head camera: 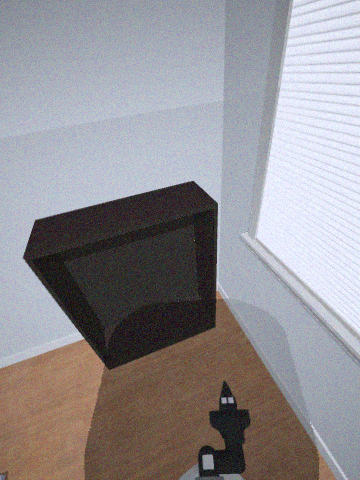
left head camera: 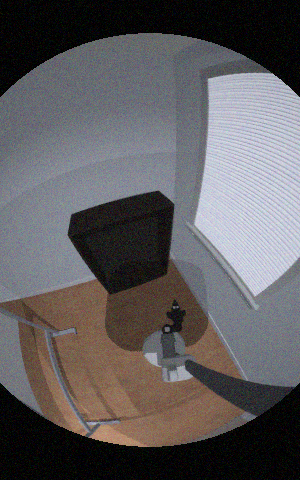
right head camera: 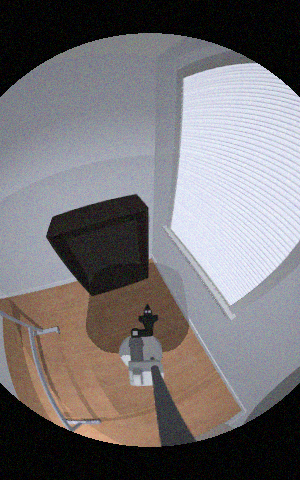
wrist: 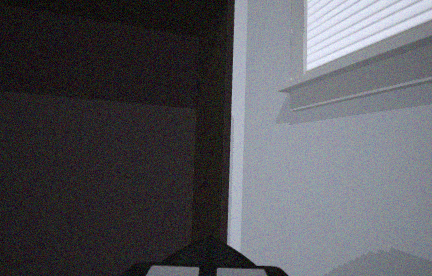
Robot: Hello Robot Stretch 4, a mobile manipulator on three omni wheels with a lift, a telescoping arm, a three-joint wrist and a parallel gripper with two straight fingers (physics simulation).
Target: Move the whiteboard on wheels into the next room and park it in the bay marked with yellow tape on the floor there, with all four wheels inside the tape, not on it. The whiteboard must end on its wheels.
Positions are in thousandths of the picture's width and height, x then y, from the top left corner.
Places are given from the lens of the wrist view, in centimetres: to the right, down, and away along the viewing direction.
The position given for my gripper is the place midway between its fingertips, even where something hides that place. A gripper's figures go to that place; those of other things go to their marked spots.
my gripper (wrist: 485,937): 0, 7, 16
dark open-fronted cabinet (wrist: 284,444): -30, -5, 87
